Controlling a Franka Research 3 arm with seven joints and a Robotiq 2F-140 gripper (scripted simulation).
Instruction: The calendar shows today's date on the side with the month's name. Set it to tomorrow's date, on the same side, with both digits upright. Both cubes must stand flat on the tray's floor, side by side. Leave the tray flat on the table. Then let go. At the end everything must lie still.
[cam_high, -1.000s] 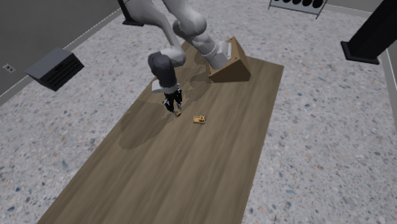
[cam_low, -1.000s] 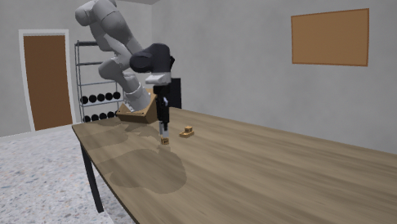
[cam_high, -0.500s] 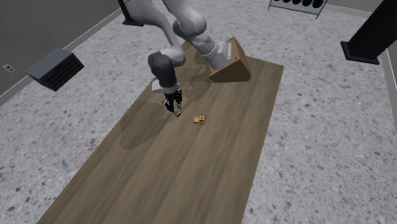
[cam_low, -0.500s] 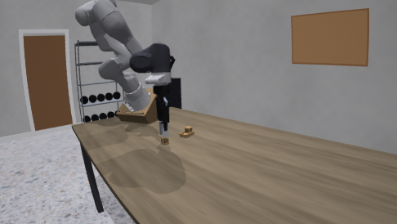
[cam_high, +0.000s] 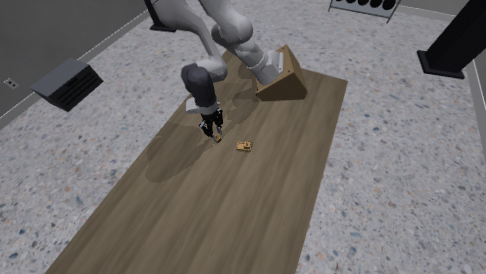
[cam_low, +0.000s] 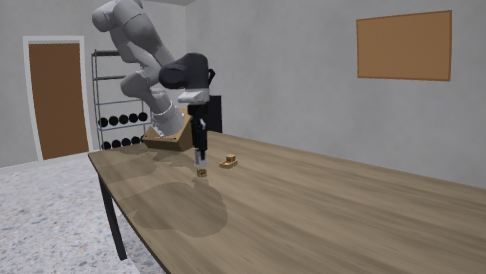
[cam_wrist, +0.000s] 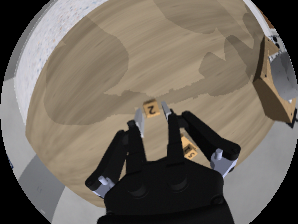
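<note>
Right now my hand is 6 cm above the cube. Round my hand: tray (15 cm to the left, 6 cm below, 1 cm ahead).
</note>
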